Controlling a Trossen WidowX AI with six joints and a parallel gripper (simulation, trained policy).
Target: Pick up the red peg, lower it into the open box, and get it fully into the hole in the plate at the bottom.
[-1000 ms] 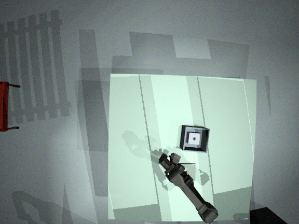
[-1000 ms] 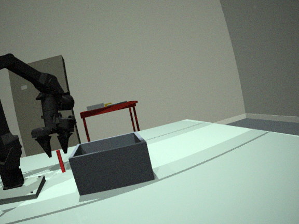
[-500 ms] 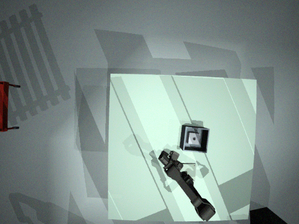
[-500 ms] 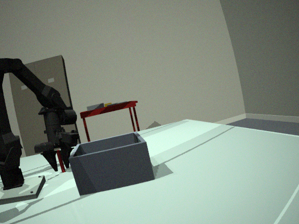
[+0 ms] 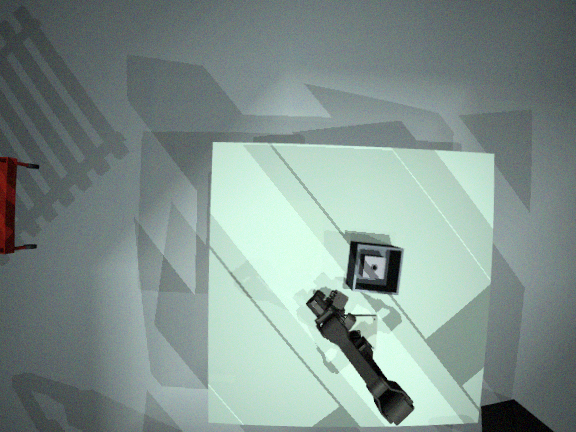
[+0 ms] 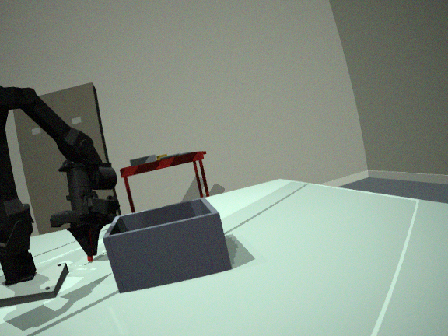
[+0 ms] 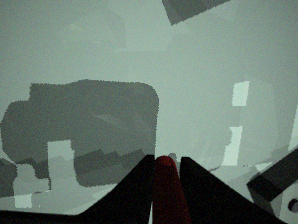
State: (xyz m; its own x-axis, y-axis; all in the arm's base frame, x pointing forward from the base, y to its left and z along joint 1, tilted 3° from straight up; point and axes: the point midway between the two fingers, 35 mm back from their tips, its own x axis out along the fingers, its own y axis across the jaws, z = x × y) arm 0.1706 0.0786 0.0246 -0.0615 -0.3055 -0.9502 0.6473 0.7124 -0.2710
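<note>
Right now the grey box is 18 cm to the right of my gripper tip, 14 cm ahead of it and 1 cm above it. Round my gripper tip: red peg 3 cm above, 1 cm to the left.
</note>
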